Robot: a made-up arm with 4 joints.
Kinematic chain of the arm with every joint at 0, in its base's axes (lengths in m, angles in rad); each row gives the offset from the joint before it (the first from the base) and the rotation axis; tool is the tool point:
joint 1: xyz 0 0 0.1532 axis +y
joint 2: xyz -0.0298 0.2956 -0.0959 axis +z
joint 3: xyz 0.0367 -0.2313 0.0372 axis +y
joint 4: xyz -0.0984 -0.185 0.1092 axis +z
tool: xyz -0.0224 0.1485 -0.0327
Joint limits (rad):
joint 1: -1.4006..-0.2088
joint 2: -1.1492..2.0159
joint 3: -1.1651..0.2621
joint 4: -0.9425..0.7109
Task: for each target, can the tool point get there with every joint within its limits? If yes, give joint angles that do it. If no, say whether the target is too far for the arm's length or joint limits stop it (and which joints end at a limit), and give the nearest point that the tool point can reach.
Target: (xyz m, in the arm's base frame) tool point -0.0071 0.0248 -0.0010
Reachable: yes | joints -1.1218 0.0101 -0.5410 0.0687
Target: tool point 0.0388 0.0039 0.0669
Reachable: yes | joints -1.1059 0.3002 -0.6230 0.0734
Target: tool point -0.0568 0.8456 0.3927
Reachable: no: joint limits stop it (at a limit: joint 1, joint 2, joint 3, joint 4) | nearest point 0.0250 0.4879 0.3751 | short by 0.367 m
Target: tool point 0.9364 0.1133 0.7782
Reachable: no: too far | nearest point 0.3134 0.2307 0.3624 | short by 0.758 m
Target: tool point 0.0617 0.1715 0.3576
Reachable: yes | joints -1.2778 1.2962 -0.2142 -0.3022
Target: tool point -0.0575 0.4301 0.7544
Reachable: no: joint limits stop it (at a limit: joint 1, joint 2, joint 3, joint 4) | nearest point -0.0147 0.2986 0.4819 | short by 0.306 m
